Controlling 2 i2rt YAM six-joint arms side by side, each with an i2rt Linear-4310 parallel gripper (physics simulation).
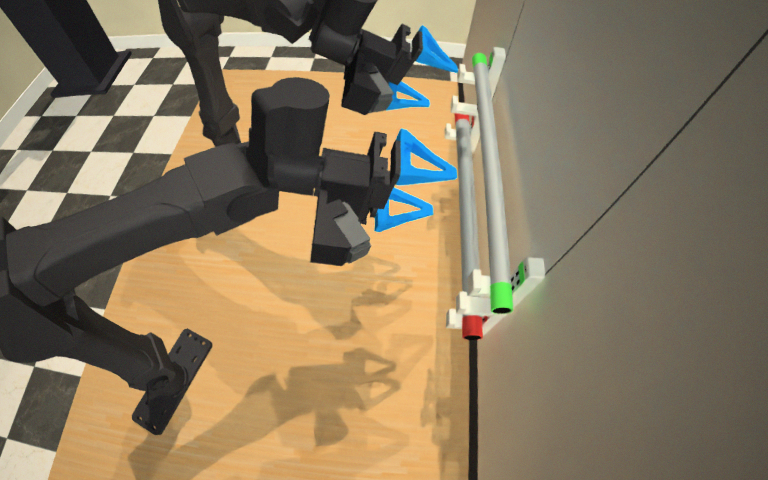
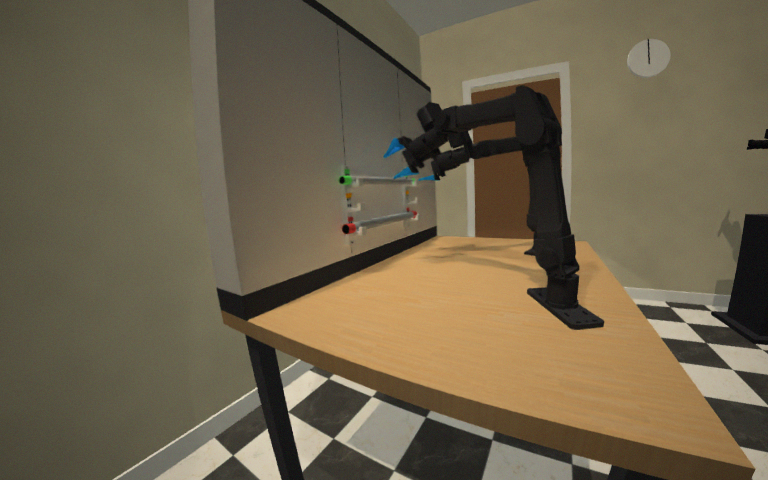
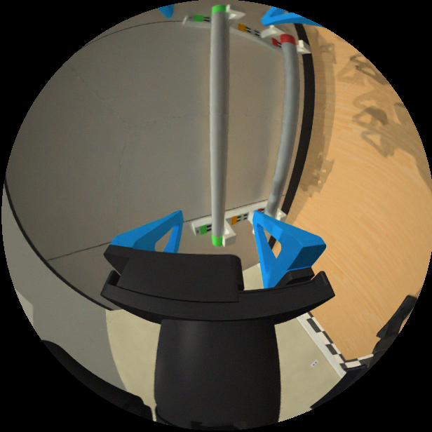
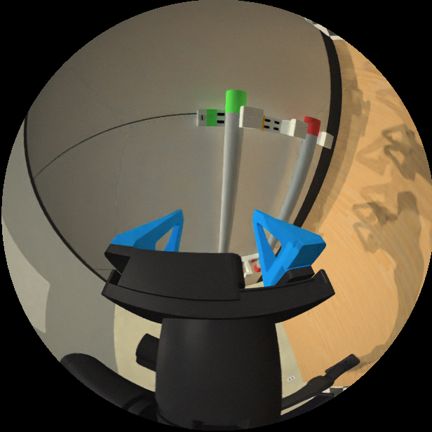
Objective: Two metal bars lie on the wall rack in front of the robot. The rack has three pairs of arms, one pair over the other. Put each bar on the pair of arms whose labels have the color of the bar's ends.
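Places are measured from the left arm's base along level axes (x right, y down, z ahead), in metres.
Pixels of known places: left gripper, between the fingertips: (image 1: 442, 87) (image 2: 389, 167); right gripper, between the fingertips: (image 1: 443, 193); left arm's base, origin of its link: (image 2: 560, 307); right arm's base, origin of its link: (image 1: 173, 380).
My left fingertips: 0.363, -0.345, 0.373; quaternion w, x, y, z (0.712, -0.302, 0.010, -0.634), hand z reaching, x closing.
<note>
Ahead of a thing's pixels: the offset from my left fingertips to its top centre, as dx, dy, dz. "spot": to the spot under its first point. Level surfaces: height alone.
The bar with green ends @(+0.121, +0.023, +0.021) (image 1: 493, 169) (image 2: 379, 179) (image 3: 219, 125) (image 4: 231, 185) lies level across the top pair of arms, which has green labels. The bar with red ends @(+0.116, +0.168, +0.023) (image 1: 467, 198) (image 2: 387, 219) (image 3: 291, 115) (image 4: 300, 175) lies on the lowest pair, with red labels. The wall rack @(spot: +0.315, -0.011, -0.059) (image 1: 533, 268) (image 4: 202, 118) has an orange-labelled middle pair with no bar on it. My left gripper (image 1: 442, 87) (image 3: 217, 214) is open and empty, in front of the green-ended bar near its far end. My right gripper (image 1: 444, 193) (image 4: 217, 214) is open and empty, in front of the same bar, apart from it.
The grey wall panel (image 1: 640, 283) (image 2: 283, 141) stands behind the rack, with a dark strip (image 2: 317, 272) along its foot. The wooden table @(dy +0.345) (image 1: 271, 316) (image 2: 453, 339) lies below both arms. The two grippers are side by side with a gap between them.
</note>
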